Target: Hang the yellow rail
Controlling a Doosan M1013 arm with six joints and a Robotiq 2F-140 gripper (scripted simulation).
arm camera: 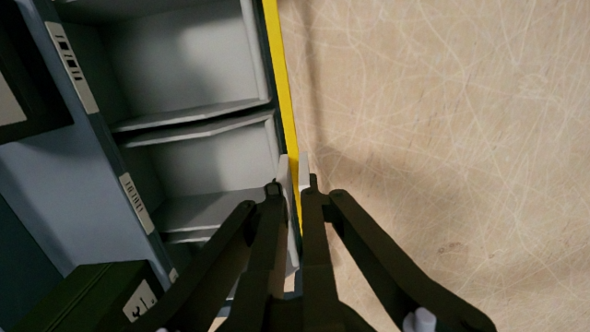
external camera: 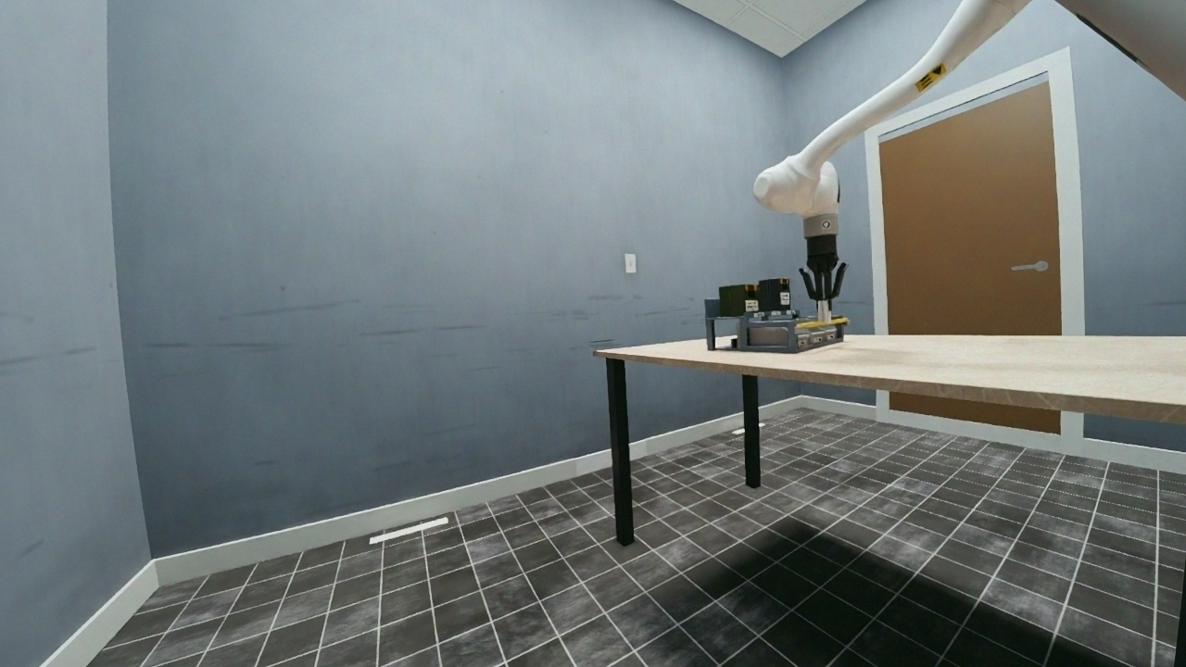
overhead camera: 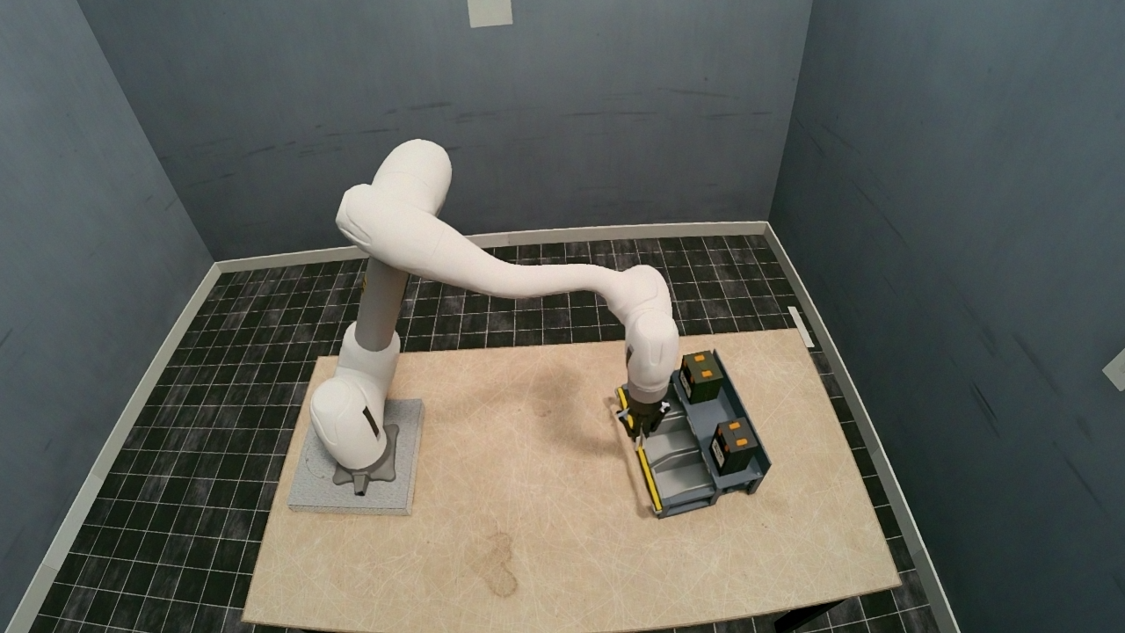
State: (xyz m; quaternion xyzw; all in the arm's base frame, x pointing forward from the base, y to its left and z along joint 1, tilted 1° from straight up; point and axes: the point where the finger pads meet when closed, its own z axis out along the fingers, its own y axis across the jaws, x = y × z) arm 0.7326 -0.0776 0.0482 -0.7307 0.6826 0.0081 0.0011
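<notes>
The yellow rail is 3 cm below my hand.
</notes>
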